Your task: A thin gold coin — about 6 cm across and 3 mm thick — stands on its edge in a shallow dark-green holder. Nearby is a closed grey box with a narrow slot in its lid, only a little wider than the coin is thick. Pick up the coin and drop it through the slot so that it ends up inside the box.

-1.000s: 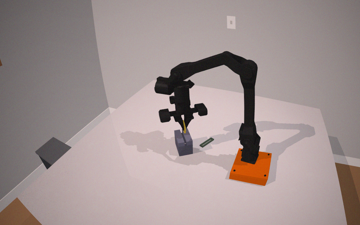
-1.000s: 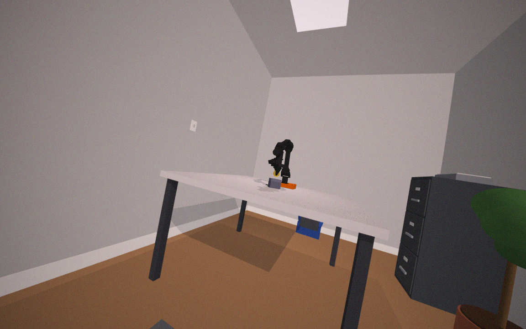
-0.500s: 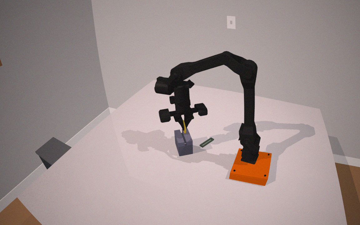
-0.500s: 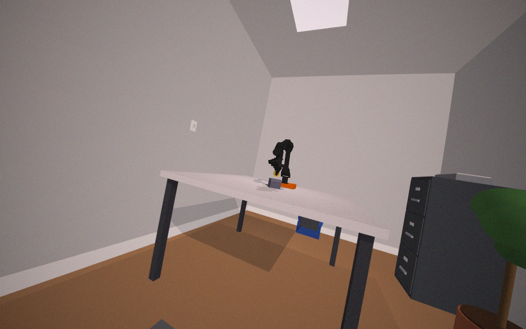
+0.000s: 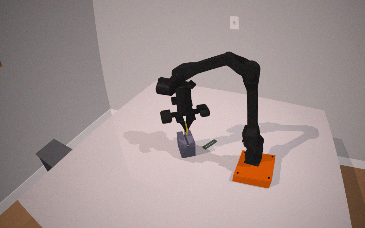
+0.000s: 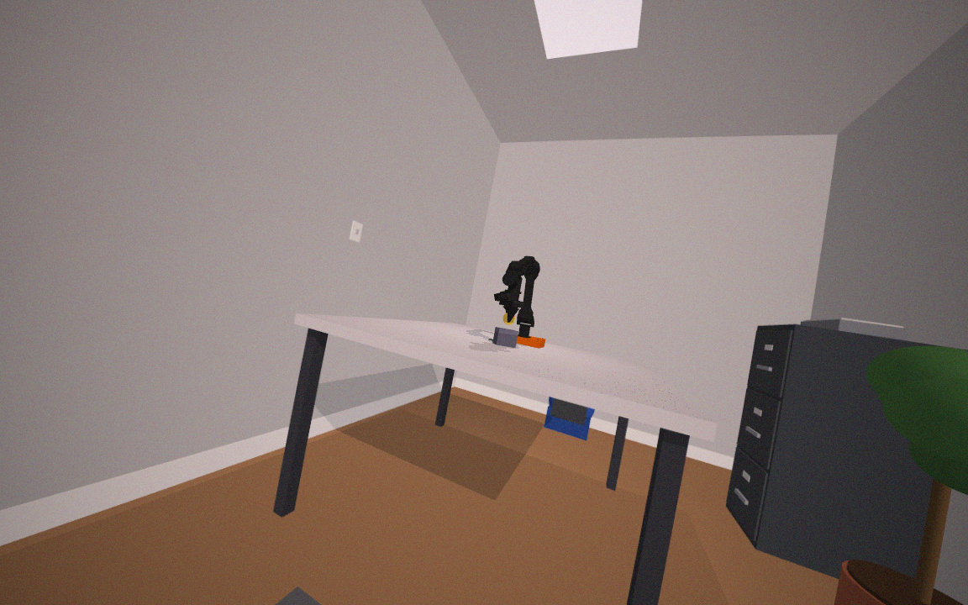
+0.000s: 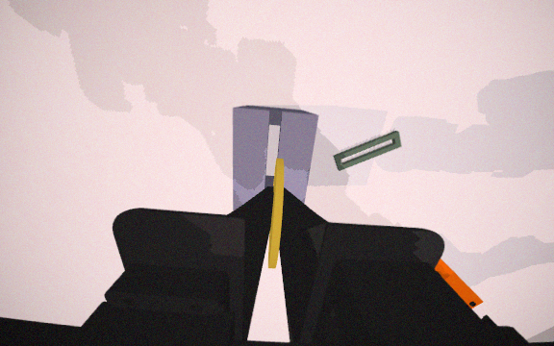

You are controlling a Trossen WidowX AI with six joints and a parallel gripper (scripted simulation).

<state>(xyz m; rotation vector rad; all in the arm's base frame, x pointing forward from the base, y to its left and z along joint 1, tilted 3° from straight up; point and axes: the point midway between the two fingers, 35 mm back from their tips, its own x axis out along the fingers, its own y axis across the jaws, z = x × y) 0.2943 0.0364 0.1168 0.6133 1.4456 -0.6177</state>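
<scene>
Right now my gripper tip is 2 cm below the gold coin.
</scene>
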